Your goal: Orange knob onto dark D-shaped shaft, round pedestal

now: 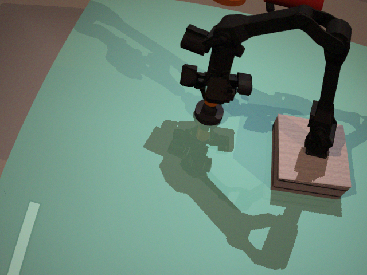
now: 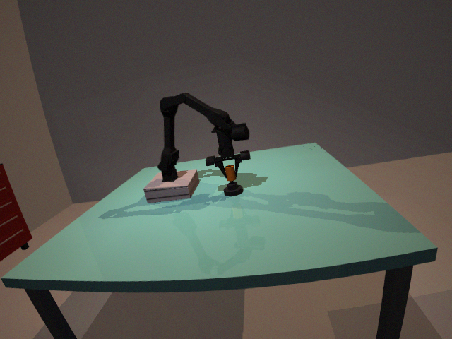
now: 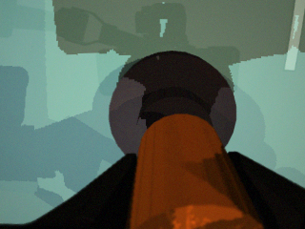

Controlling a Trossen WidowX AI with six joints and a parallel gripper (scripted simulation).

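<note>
Right now my gripper tip is 20 mm below the orange knob. From my gripper tip the other things lie so: dark round pedestal (40 mm below).
</note>
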